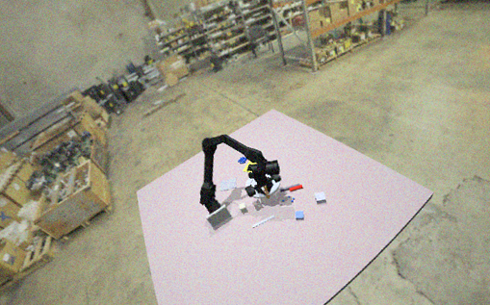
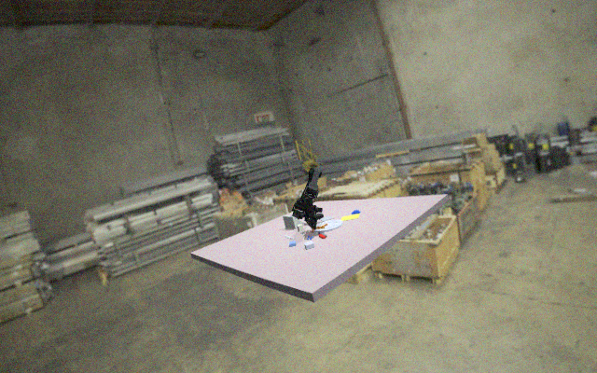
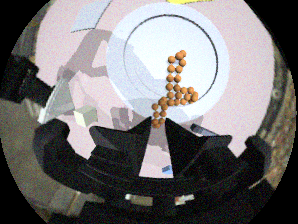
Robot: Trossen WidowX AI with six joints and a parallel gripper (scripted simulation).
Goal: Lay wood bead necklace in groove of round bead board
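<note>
The red-handled tool lies 130 mm ahead of my gripper tip, 50 mm to the right of it and 10 mm below it. The rest, counted from my gripper tip: white stick: 130 mm to the right, 90 mm behind, 10 mm below; cream cube: 150 mm behind; blue block: 210 mm to the right, 70 mm ahead, 10 mm below.
</note>
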